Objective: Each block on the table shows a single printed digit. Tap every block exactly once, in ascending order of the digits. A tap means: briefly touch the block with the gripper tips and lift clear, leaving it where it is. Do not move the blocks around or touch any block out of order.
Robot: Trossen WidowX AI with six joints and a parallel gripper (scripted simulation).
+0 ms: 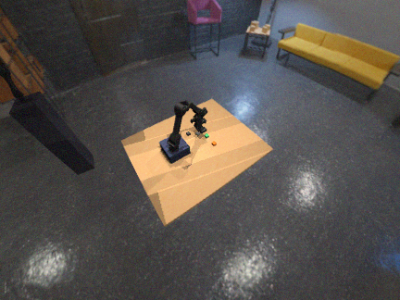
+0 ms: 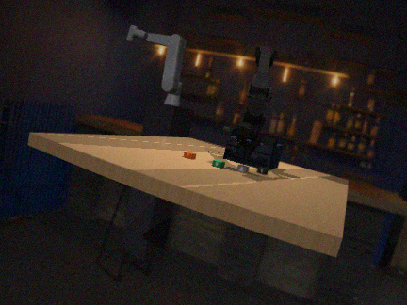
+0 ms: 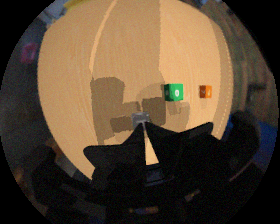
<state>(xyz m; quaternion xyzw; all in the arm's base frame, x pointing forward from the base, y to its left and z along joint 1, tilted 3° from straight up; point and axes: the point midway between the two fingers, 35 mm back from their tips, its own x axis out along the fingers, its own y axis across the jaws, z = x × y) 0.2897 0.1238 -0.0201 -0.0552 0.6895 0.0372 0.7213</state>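
Now: gripper tip 20 mm above the grey block and 10 mm past it. Round my gripper tip: orange block 170 mm to the right, 70 mm ahead, 20 mm below; then dark block 90 mm behind, 40 mm to the left, 20 mm below; then green block 60 mm to the right, 50 mm ahead, 20 mm below.
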